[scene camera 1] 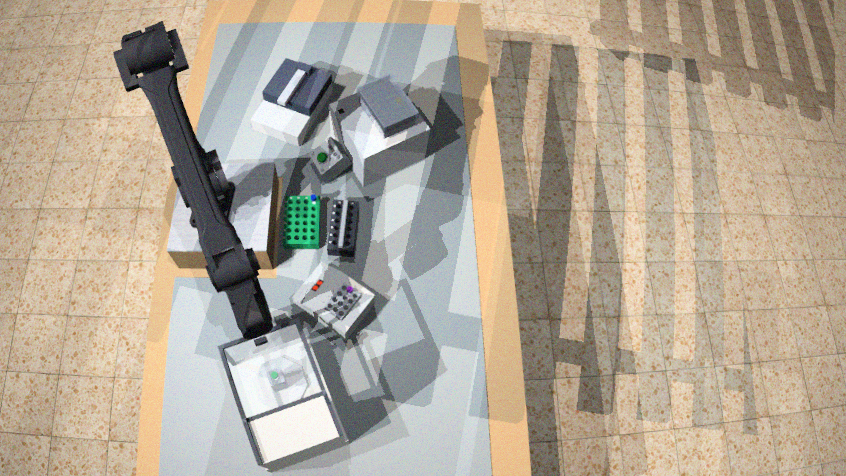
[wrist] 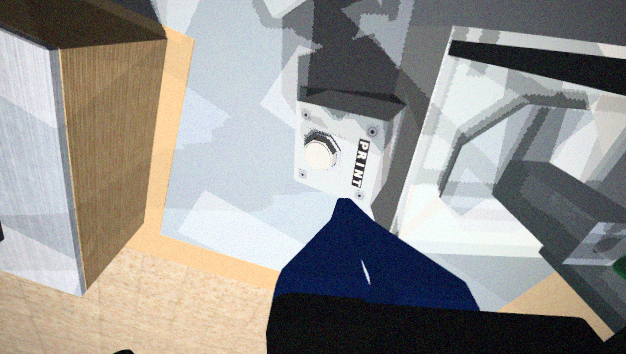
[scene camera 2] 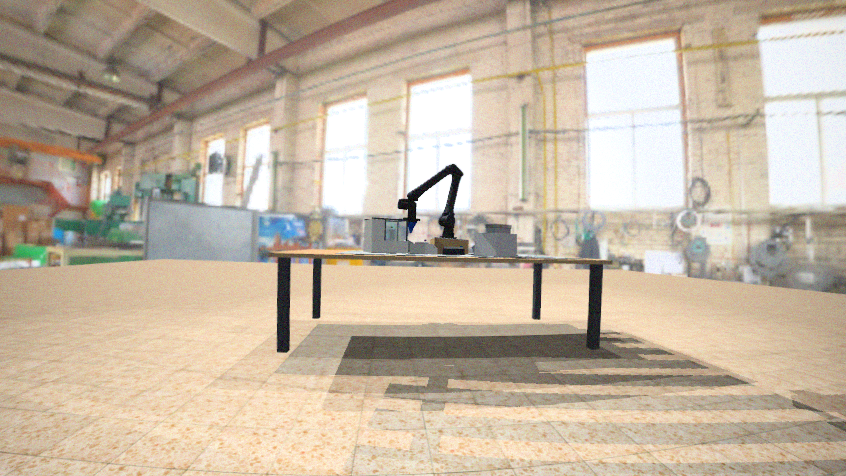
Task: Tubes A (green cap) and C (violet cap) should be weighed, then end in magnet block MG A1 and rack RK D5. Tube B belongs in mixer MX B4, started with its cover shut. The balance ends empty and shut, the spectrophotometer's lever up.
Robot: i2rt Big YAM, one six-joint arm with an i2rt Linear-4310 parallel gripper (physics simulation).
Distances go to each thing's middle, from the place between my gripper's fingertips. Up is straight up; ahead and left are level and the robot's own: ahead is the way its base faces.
Now: the glass-box balance (scene camera 1: 306, 428) 8 cm ahead of my hand, 16 cm to the right of it and 2 cm below it. Round my hand: lidded box (scene camera 1: 380, 129): 21 cm ahead, 53 cm to the left, 4 cm below; PRINT button (wrist: 320, 154): 1 cm behind, 1 cm to the left, 7 cm below; box with green START button (scene camera 1: 330, 161): 11 cm ahead, 45 cm to the left, 9 cm below.
